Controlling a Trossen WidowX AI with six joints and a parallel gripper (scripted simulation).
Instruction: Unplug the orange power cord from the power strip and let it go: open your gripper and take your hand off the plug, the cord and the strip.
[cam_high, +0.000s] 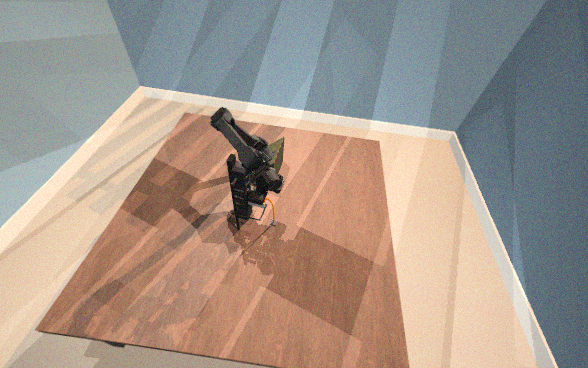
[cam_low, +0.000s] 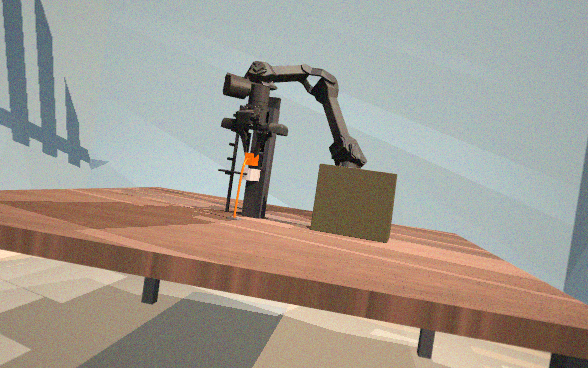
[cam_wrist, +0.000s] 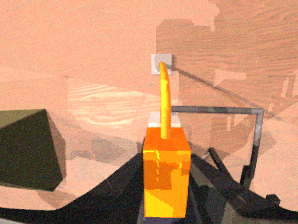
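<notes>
Now: the orange plug 3 cm to the right of my gripper tip.
</notes>
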